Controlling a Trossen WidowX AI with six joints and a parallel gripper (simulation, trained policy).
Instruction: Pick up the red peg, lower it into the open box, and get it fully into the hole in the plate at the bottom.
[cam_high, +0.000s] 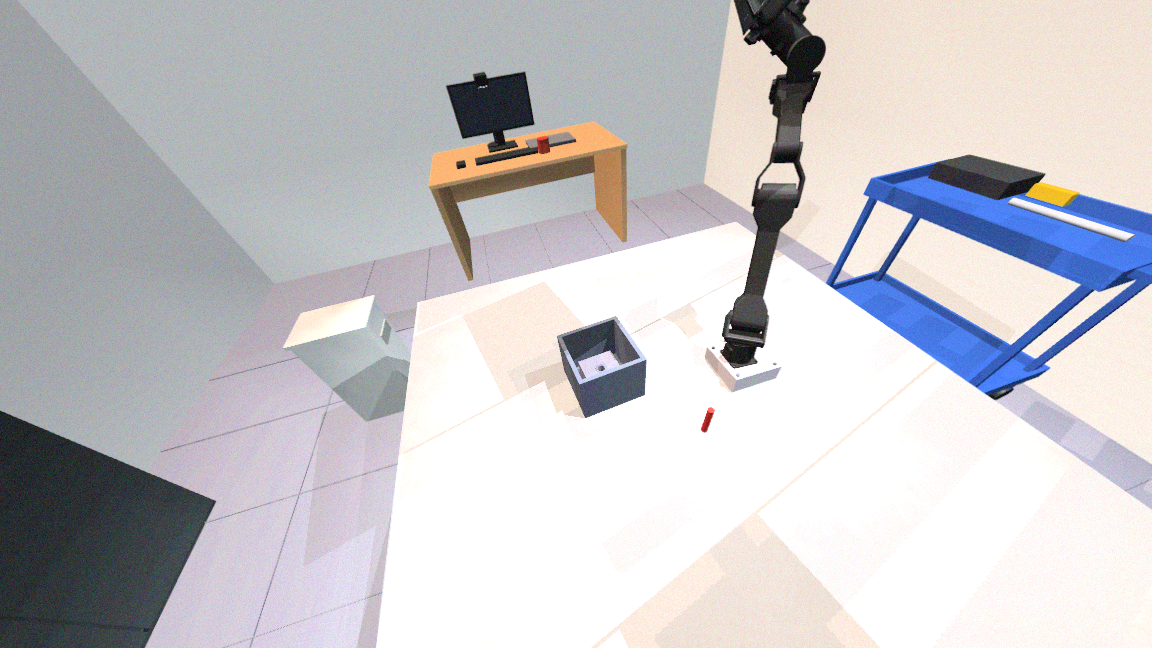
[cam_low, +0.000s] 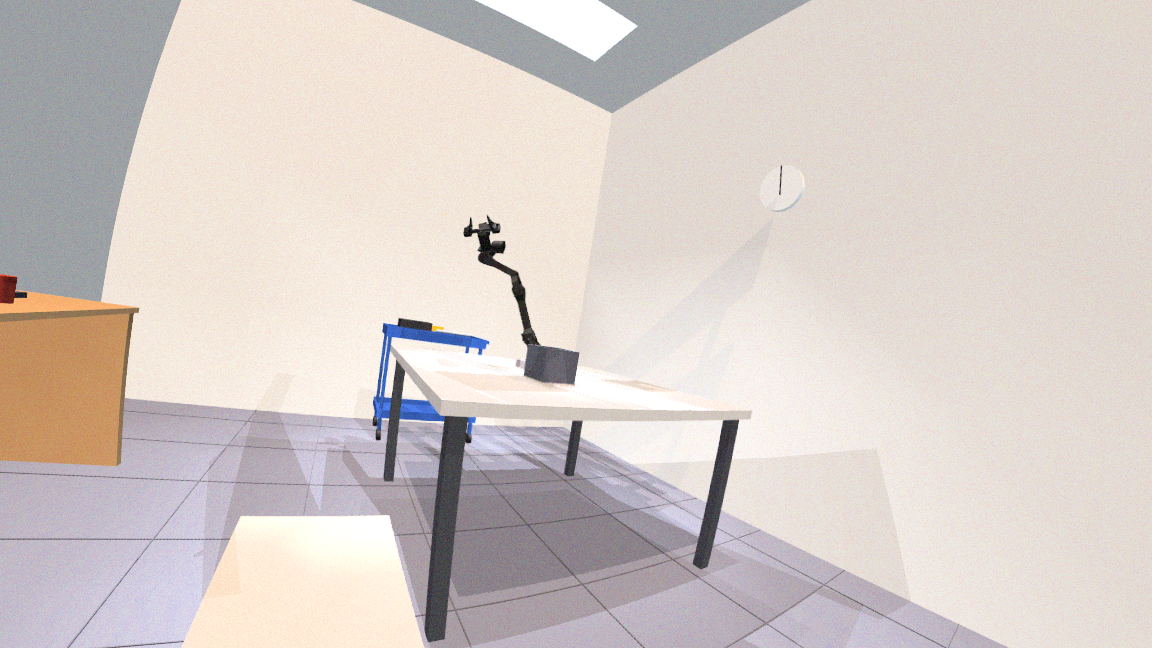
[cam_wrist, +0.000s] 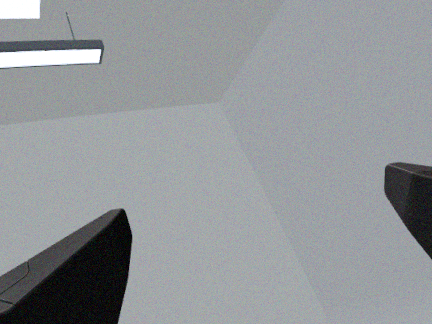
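Now: gripper tip 22 cm short of the red peg, 52 cm to the right of it and 67 cm above it. From my gripper tip the other things lie so: plate (40 cm ahead, 33 cm to the left, 67 cm below).
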